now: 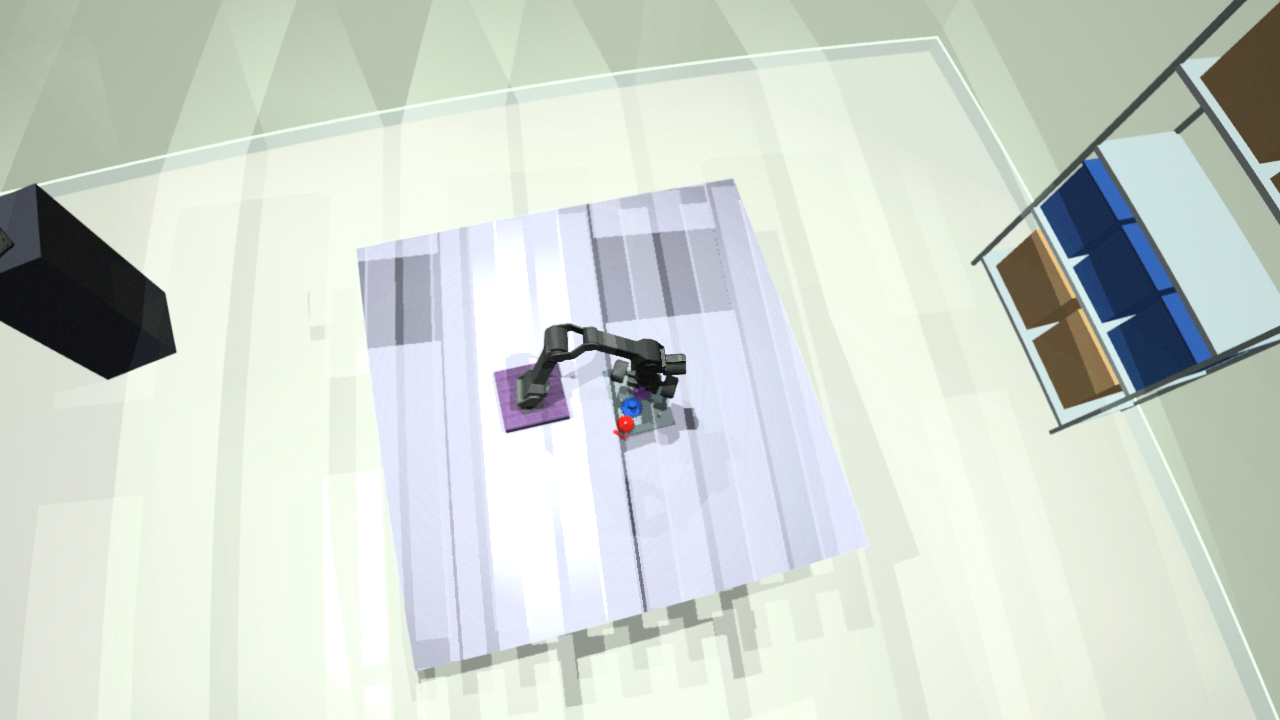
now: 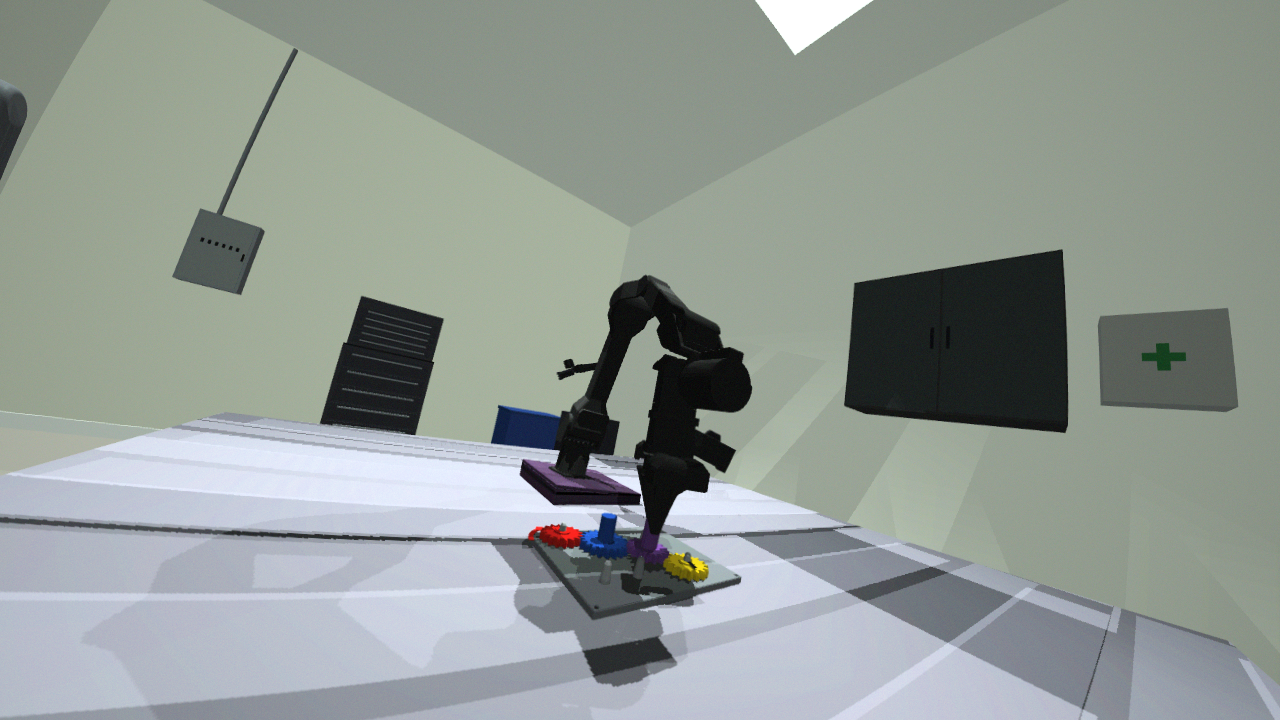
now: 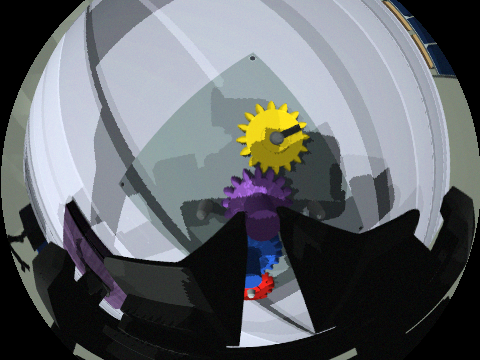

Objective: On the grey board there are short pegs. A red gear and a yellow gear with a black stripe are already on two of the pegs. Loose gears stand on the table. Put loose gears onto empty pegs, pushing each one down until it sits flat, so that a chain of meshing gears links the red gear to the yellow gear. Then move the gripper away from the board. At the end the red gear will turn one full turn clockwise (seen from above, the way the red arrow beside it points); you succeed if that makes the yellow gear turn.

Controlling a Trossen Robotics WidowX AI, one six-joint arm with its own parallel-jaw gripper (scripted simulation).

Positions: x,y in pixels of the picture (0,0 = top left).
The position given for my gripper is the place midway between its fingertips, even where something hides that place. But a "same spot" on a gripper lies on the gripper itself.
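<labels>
My gripper is visible in image 1, in image 2 and in image 3 (261,215). On my gripper (image 1: 669,385) and (image 2: 676,457) are the same spot. On a yellow gear (image 3: 260,127) and (image 2: 693,559) are one and the same spot.
</labels>
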